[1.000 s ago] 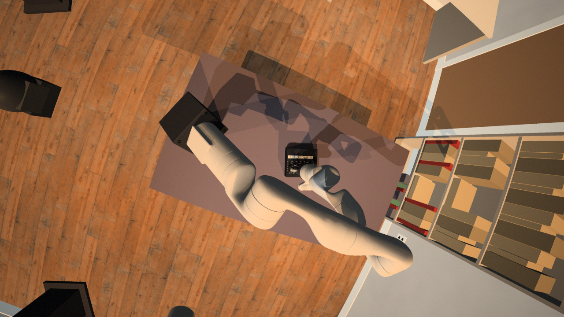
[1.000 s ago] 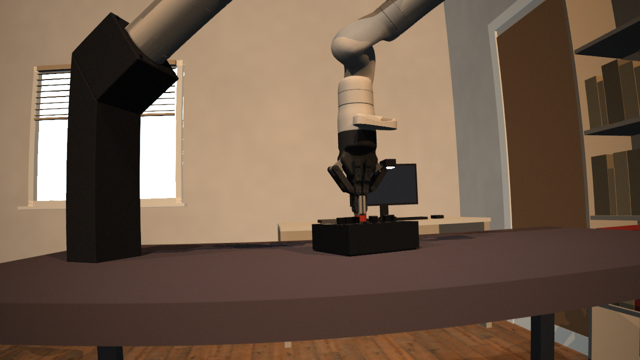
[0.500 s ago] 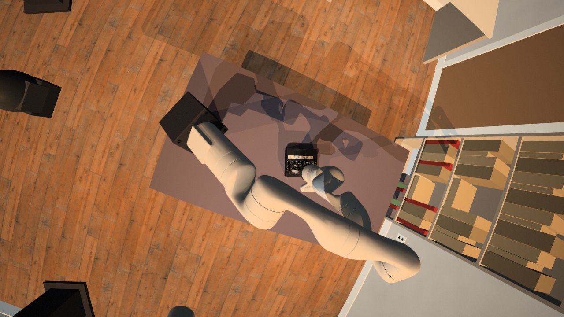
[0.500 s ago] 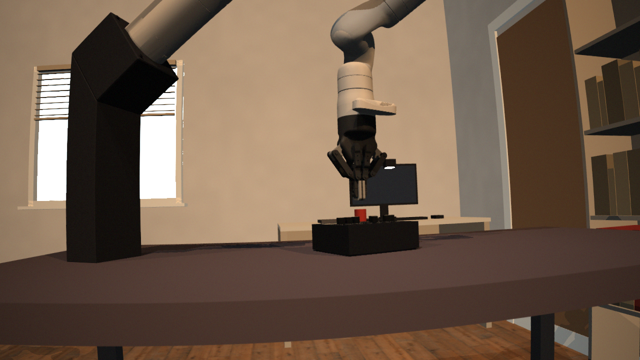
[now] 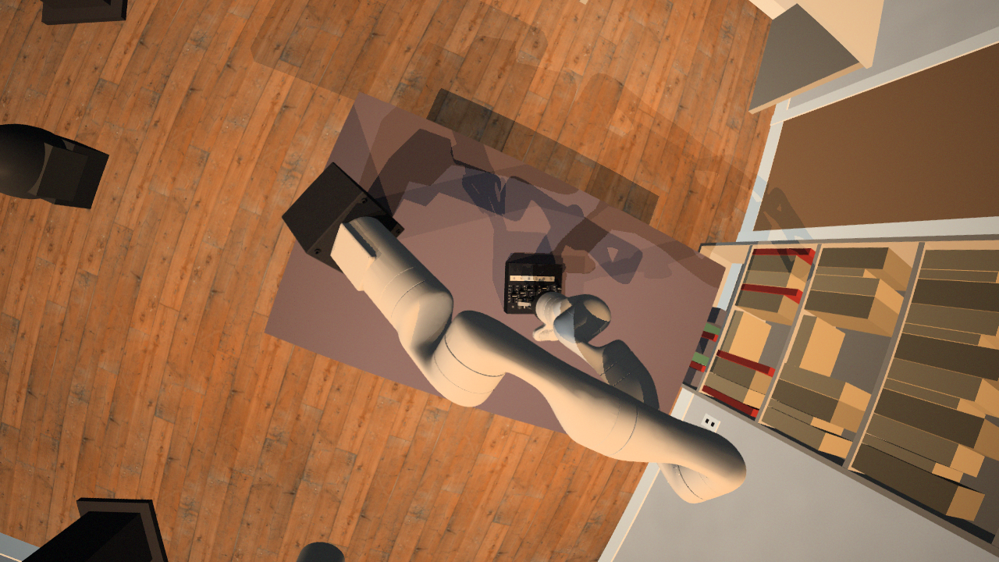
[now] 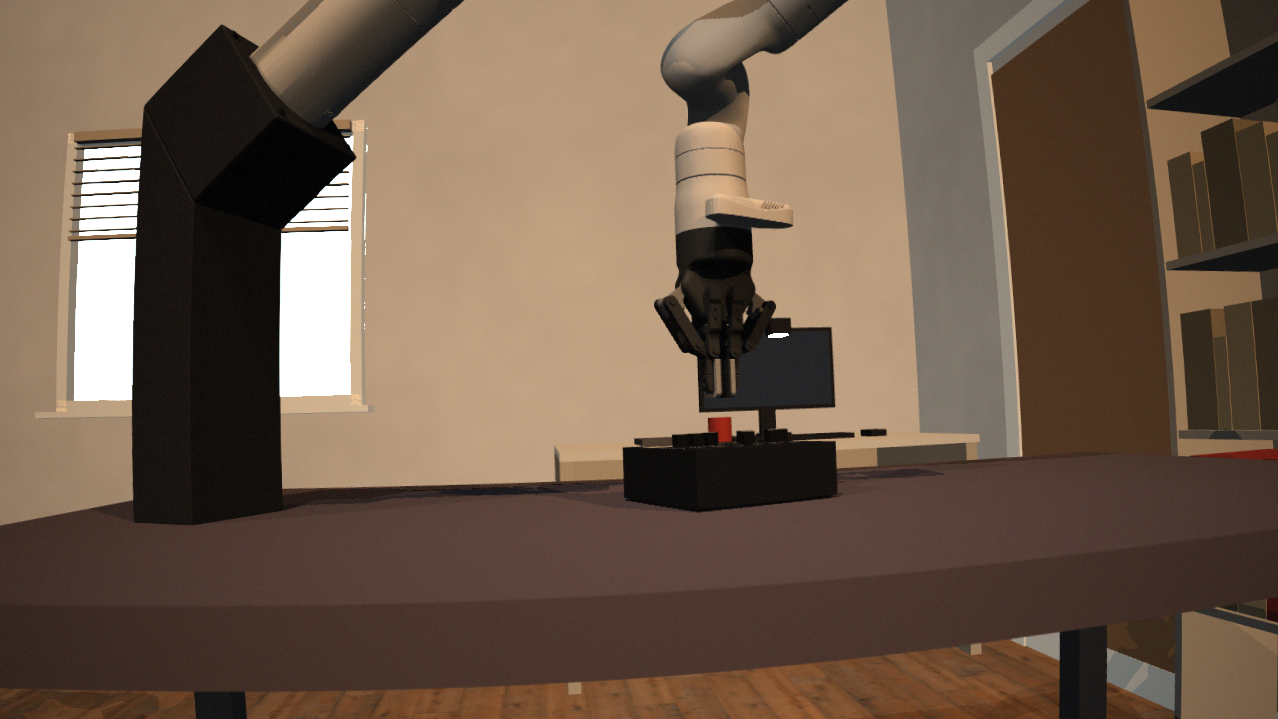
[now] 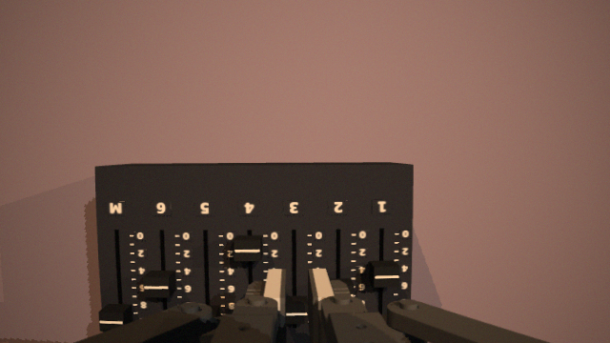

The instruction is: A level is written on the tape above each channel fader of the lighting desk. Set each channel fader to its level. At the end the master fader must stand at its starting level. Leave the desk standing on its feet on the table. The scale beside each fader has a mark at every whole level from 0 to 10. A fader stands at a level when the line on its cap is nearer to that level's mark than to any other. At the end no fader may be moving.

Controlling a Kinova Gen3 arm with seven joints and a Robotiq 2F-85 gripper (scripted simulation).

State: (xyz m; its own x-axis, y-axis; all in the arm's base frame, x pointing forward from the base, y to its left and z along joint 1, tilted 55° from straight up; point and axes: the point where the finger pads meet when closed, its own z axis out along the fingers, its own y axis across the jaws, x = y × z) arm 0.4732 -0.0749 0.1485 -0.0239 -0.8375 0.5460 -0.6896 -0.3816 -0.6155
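Now: hand 6 cm above the channel 3 cap and 2 cm to the right of it. Round my hand: channel 4 cap: 6 cm below, 2 cm ahead, 1 cm to the right; then channel 2 cap: 6 cm below, 2 cm behind, 1 cm to the left; then channel fader cap: 6 cm below, 4 cm behind, 1 cm to the left.
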